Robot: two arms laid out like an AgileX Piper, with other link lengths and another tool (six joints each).
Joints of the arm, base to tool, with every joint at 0 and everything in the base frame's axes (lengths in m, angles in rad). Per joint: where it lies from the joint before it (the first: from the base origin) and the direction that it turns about. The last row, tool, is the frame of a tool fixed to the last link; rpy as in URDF.
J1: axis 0 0 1 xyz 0 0 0.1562
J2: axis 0 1 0 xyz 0 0 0
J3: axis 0 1 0 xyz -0.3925 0 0.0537
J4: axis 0.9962 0 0.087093 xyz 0.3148 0 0.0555
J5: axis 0 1 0 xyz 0 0 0
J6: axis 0.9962 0 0.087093 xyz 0.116 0 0.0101
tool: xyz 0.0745 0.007 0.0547 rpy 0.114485 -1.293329 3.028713
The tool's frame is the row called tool.
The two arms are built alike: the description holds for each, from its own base.
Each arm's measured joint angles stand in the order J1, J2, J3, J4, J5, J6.
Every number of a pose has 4 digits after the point.
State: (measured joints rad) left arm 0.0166 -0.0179 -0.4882 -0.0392 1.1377 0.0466; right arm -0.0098 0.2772 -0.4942 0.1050 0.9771 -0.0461
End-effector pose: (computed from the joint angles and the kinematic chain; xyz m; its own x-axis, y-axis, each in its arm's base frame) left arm 0.0472 -0.0006 0.3440 0.3481 0.0137 0.9373 -0.0132 -0.9997 0.0195; right arm 0.1148 0.0222 0.3543 0.4626 -0.0026 0.8866 0.0699 -0.9968 -0.0394
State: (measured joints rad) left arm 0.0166 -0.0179 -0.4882 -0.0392 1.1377 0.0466; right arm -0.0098 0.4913 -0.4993 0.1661 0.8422 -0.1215
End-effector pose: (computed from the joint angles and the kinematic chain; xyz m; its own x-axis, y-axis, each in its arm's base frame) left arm 0.0472 -0.0006 0.3440 0.3481 0.0137 0.9373 -0.0132 -0.9997 0.0195; right arm 0.1687 0.0299 0.3519 0.5210 0.0125 0.8535 0.1094 -0.9926 -0.0523
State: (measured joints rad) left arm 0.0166 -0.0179 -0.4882 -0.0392 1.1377 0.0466; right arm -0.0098 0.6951 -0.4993 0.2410 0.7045 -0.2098
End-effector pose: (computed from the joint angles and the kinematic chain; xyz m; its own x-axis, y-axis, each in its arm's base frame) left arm 0.0472 -0.0006 0.3440 0.3481 0.0137 0.9373 -0.0132 -0.9997 0.0195; right arm 0.2209 0.0361 0.3379 0.5678 0.0199 0.8230 0.1382 -0.9878 -0.0715
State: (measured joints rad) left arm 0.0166 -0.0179 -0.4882 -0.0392 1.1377 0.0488; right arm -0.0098 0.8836 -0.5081 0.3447 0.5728 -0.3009
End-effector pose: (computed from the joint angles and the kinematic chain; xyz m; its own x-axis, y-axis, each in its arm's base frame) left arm 0.0472 -0.0007 0.3440 0.3481 0.0115 0.9374 -0.0143 -0.9997 0.0176; right arm 0.2698 0.0404 0.3208 0.5983 -0.0023 0.8013 0.1424 -0.9838 -0.1091
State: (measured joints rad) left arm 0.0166 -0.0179 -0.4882 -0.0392 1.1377 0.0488; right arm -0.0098 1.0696 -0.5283 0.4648 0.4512 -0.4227
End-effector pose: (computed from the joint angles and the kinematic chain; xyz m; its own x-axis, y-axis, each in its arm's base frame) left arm 0.0472 -0.0007 0.3440 0.3481 0.0115 0.9374 -0.0143 -0.9997 0.0176; right arm 0.3175 0.0419 0.2982 0.6225 -0.0136 0.7825 0.1404 -0.9817 -0.1288
